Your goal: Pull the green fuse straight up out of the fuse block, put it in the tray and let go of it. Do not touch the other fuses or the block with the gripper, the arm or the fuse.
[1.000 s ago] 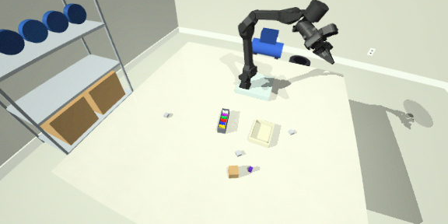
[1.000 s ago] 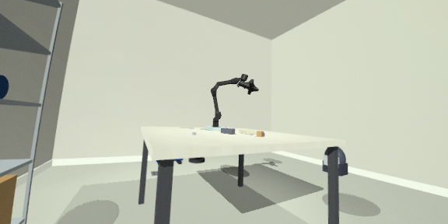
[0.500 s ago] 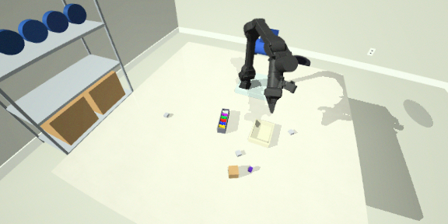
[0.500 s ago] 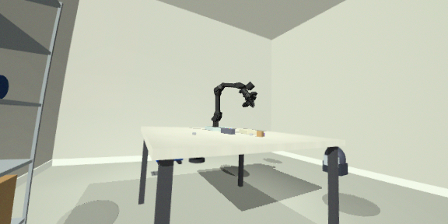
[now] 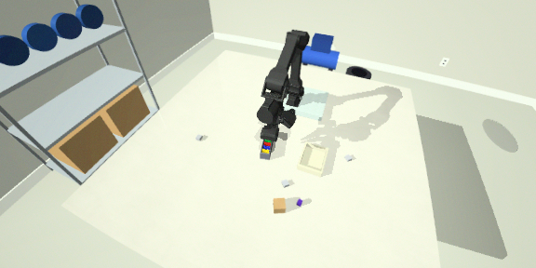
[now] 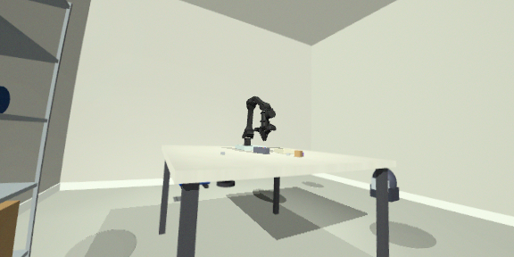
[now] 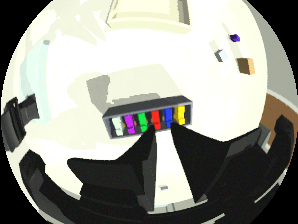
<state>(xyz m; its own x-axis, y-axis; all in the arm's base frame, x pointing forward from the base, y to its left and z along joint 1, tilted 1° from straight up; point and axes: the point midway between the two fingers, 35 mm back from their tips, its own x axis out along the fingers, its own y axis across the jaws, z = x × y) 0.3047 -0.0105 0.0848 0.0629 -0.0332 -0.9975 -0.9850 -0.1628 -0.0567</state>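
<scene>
The green fuse is 6 cm below my gripper tip, 2 cm to the right of it and 2 cm behind it. From my gripper tip the other things lie so: tray (18 cm to the left, 8 cm below, 1 cm behind).
</scene>
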